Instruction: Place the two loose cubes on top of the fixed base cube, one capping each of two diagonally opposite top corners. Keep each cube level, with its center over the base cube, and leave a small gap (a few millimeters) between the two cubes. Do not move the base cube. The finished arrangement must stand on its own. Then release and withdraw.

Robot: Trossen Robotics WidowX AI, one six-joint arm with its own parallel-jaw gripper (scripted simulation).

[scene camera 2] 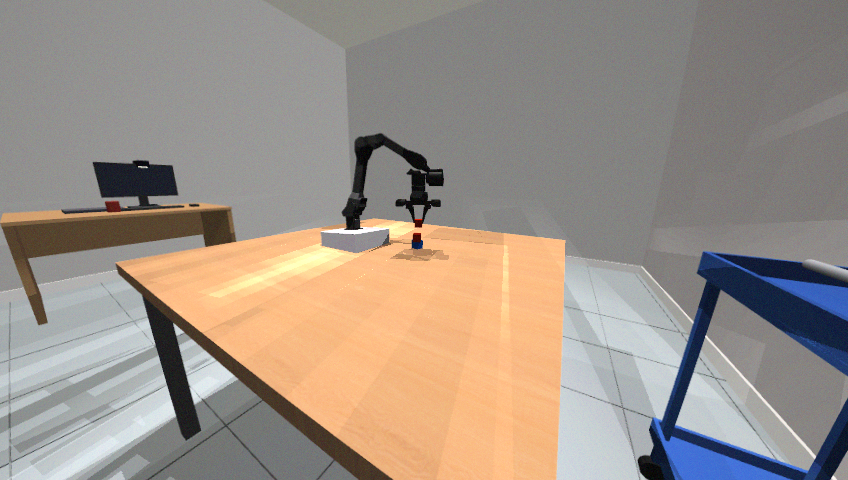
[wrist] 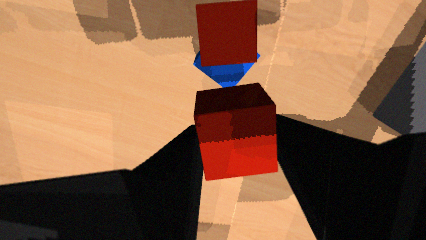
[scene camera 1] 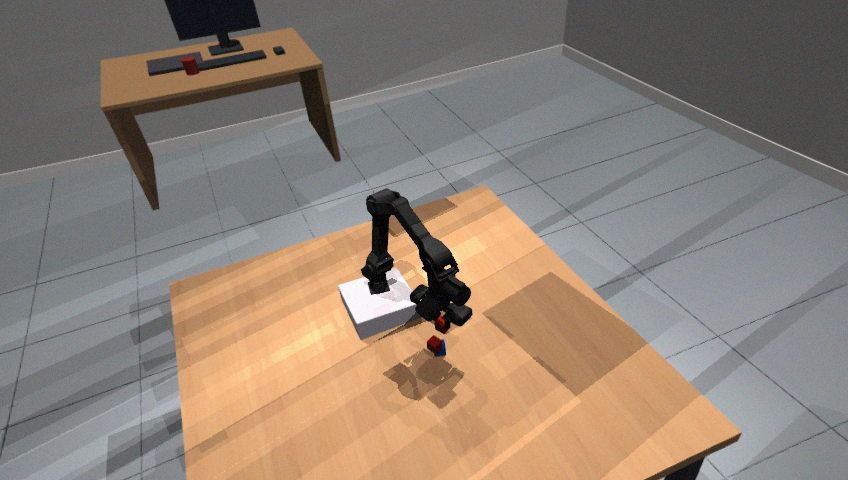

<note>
My gripper (scene camera 1: 442, 324) holds a red cube (wrist: 236, 126). Further things: a blue base cube (wrist: 225, 75).
My gripper is seen too in the wrist view (wrist: 234, 128).
</note>
